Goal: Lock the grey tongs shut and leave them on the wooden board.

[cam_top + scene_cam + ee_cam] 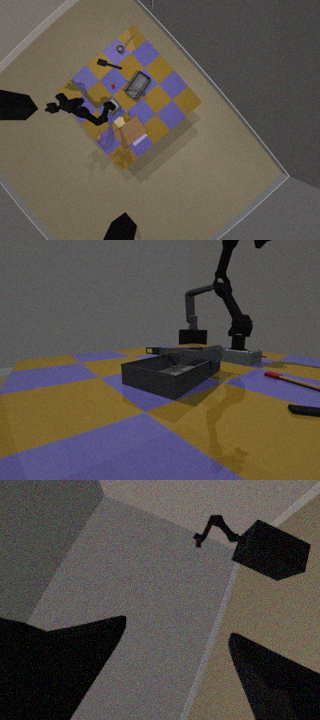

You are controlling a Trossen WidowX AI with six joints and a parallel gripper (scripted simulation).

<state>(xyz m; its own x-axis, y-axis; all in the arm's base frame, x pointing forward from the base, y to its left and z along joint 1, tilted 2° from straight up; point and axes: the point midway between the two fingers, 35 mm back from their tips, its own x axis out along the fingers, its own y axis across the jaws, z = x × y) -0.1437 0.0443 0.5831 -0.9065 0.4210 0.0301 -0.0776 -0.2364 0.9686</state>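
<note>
Right now the roasting tin is 58 cm ahead of my gripper tip, 3 cm to the right of it and 61 cm below it. From my gripper tip the other things lie so: wooden board: 16 cm ahead, 40 cm to the right, 63 cm below; black spatula: 45 cm ahead, 43 cm to the left, 63 cm below.
</note>
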